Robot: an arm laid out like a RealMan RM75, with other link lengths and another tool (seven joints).
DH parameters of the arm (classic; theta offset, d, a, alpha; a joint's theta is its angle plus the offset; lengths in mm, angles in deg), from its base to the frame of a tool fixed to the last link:
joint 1: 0 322.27 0 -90
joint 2: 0 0 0 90
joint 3: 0 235.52 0 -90
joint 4: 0 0 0 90
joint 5: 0 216.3 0 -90
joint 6: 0 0 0 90
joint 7: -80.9 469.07 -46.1 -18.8
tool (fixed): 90 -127.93 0 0
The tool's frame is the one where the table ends.
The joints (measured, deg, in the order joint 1, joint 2, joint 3, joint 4, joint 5, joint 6, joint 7), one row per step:
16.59 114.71 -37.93 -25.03 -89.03 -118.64 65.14
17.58 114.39 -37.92 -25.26 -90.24 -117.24 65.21
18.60 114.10 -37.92 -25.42 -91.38 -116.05 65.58
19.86 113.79 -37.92 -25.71 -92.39 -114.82 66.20
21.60 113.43 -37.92 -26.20 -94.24 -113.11 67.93
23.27 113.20 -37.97 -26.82 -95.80 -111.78 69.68
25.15 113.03 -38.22 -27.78 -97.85 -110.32 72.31
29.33 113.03 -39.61 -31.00 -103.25 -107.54 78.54
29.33 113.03 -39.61 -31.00 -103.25 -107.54 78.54
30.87 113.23 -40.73 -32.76 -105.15 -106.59 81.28
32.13 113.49 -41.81 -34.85 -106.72 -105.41 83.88
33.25 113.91 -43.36 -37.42 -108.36 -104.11 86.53
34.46 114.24 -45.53 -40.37 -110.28 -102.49 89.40
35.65 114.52 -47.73 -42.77 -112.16 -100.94 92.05
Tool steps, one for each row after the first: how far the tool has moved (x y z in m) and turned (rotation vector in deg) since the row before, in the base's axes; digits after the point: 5 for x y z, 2 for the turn. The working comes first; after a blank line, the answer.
Tool pose at each row, in the base's axes (x y z in m, rotation vector in deg; the steps are taken from these numbers as rounded here):
0.06681 0.26765 0.09471 -156.81 38.97 66.64
0.06779 0.27384 0.08701 -157.92 39.15 64.04
0.06813 0.27930 0.08025 -159.11 39.50 61.86
0.06739 0.28576 0.07429 -160.31 39.62 59.69
0.06687 0.29442 0.06457 -162.42 41.00 56.49
0.06491 0.30144 0.05662 -164.36 41.92 53.77
0.06287 0.30843 0.04612 -166.92 43.64 50.21
0.05920 0.31742 0.01762 166.09 -44.76 -38.09
0.05920 0.31742 0.01762 166.09 -44.76 -38.09
0.05743 0.31909 0.00586 165.51 -44.84 -32.99
0.05675 0.32306 -0.00426 165.60 -45.09 -28.37
0.05689 0.32614 -0.01603 165.95 -45.07 -23.19
0.05907 0.32969 -0.02975 166.69 -44.83 -16.80
0.06178 0.33271 -0.04285 167.23 -44.66 -10.81

0.00098 0.00619 -0.00770 -0.52 -1.78 0.00
0.00034 0.00546 -0.00676 -0.76 -1.48 0.04
-0.00074 0.00646 -0.00596 -0.70 -1.48 0.17
-0.00052 0.00866 -0.00972 -1.89 -2.06 -0.19
-0.00196 0.00702 -0.00795 -1.67 -1.73 0.06
-0.00204 0.00699 -0.01050 -2.49 -2.16 -0.15
-0.00367 0.00899 -0.02850 -5.96 -6.17 0.33
0.00000 0.00000 0.00000 0.00 0.00 0.00
-0.00177 0.00167 -0.01176 -2.31 -2.68 0.30
-0.00068 0.00397 -0.01012 -1.42 -2.73 0.12
0.00014 0.00308 -0.01177 -1.27 -3.17 0.32
0.00218 0.00355 -0.01372 -1.13 -4.06 0.53
0.00271 0.00302 -0.01310 -0.99 -3.82 0.43

